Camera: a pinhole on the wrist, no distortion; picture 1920 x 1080 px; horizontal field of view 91.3 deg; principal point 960.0 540.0 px. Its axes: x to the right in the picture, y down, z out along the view. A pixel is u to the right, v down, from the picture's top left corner.
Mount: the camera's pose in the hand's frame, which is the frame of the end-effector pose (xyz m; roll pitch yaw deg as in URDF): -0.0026 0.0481 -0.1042 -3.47 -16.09 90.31
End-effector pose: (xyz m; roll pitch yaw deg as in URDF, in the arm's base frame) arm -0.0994 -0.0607 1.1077 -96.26 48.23 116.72
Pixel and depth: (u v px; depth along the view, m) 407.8 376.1 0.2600
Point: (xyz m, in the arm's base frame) -0.2714 0.0064 1.1925
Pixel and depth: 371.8 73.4 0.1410
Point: -0.1593 0.0162 1.1133
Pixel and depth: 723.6 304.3 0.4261
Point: -0.4375 -0.0524 1.1433
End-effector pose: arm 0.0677 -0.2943 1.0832 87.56 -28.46 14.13
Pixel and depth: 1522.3 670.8 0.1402
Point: 0.0106 -0.3587 1.1497
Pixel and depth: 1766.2 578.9 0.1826
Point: 0.0047 -0.4211 1.2074
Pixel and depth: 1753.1 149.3 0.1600
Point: 0.0711 -0.3810 1.2290
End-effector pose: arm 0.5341 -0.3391 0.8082 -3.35 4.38 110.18
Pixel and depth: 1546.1 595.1 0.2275
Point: 0.4182 -0.4019 0.9553
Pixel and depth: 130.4 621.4 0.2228
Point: 0.7310 -0.2975 0.8761
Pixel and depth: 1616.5 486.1 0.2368
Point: 0.3893 -0.3833 0.9691
